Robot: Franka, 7 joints.
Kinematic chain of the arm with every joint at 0, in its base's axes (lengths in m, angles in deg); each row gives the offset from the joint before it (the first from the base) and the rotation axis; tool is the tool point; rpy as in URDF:
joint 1: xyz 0 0 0.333 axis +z
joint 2: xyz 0 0 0 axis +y
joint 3: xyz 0 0 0.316 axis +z
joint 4: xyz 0.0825 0 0 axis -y
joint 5: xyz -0.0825 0 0.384 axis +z
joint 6: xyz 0 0 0 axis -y
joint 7: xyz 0.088 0 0 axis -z
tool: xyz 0 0 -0.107 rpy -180 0 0
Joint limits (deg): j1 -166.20..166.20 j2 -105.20..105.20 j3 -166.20..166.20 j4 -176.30..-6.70 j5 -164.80..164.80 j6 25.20..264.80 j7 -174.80..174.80
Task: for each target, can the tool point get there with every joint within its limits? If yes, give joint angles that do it. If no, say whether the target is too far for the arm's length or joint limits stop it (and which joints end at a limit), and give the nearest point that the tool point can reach.
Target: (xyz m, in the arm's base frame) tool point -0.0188 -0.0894 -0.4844
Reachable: no: joint limits stop it (at a limit: joint 2) | nearest point -0.0276 -0.1310 -0.3393 | short by 0.151 m
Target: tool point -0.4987 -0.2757 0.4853
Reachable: yes | joints -75.26 29.21 -86.33 -102.38 7.43 97.68 145.75
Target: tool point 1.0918 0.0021 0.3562
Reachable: no: too far | nearest point 0.8577 0.0016 0.3512 | short by 0.234 m
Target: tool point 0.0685 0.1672 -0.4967
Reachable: no: joint limits stop it (at a limit: joint 2) | nearest point 0.0768 0.1874 -0.3546 | short by 0.144 m
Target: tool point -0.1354 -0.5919 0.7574
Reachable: yes | joints 92.21 -61.78 37.64 -42.07 -29.05 241.15 95.28
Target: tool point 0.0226 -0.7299 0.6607
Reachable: yes | joints 125.31 -77.60 53.02 -58.21 106.86 97.00 -20.98
